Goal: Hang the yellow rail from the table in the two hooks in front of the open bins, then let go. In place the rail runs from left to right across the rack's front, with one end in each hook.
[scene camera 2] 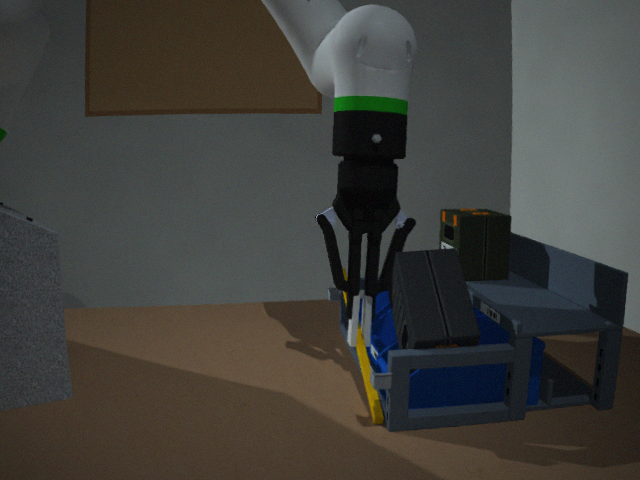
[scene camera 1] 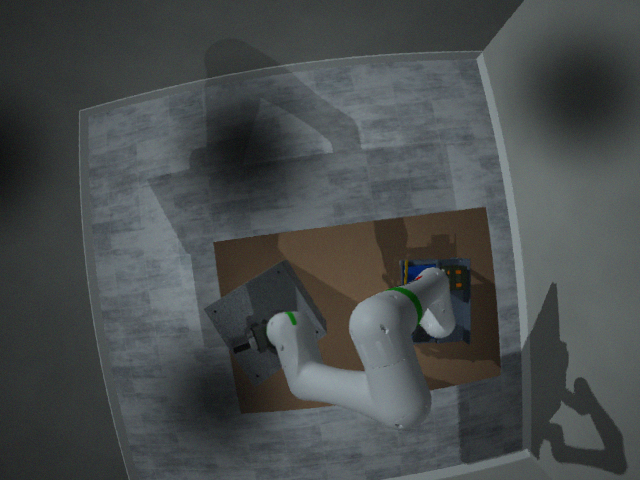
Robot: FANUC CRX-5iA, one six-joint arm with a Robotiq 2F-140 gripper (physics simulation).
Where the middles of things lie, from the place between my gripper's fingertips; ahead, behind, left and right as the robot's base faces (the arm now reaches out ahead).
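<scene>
Dark box (scene camera 2: 431, 306): from my hand, 40 mm ahead, 110 mm to the right, 70 mm above. Yellow rail (scene camera 2: 373, 398): 10 mm ahead of my hand, 20 mm to the left of it, 10 mm above it. Going by their middles, nearest to my hand of the things named here: the yellow rail.
</scene>
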